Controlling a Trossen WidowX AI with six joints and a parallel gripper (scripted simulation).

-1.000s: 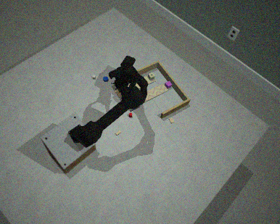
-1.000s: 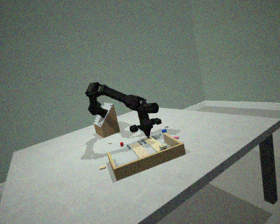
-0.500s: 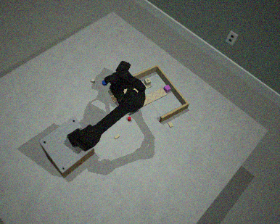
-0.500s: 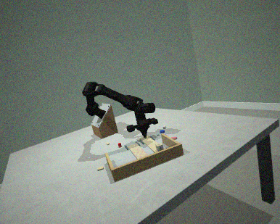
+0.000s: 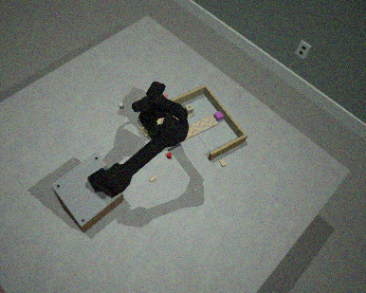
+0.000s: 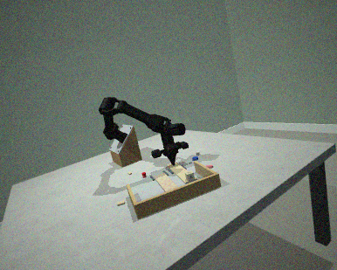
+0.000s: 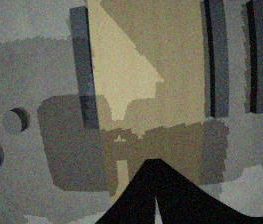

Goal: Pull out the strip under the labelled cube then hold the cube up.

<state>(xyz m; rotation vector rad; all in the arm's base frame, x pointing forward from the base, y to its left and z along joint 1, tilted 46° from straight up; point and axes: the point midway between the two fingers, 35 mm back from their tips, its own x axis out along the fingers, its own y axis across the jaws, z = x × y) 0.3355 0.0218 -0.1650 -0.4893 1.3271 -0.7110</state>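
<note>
The tan strip lies 100 mm ahead of my gripper tip and 20 mm to the right of it. Also, from my gripper tip: red ball (160 mm to the right, 20 mm behind, 10 mm above); white cube (170 mm to the left, 20 mm behind); blue cylinder (120 mm to the left, 30 mm ahead).
</note>
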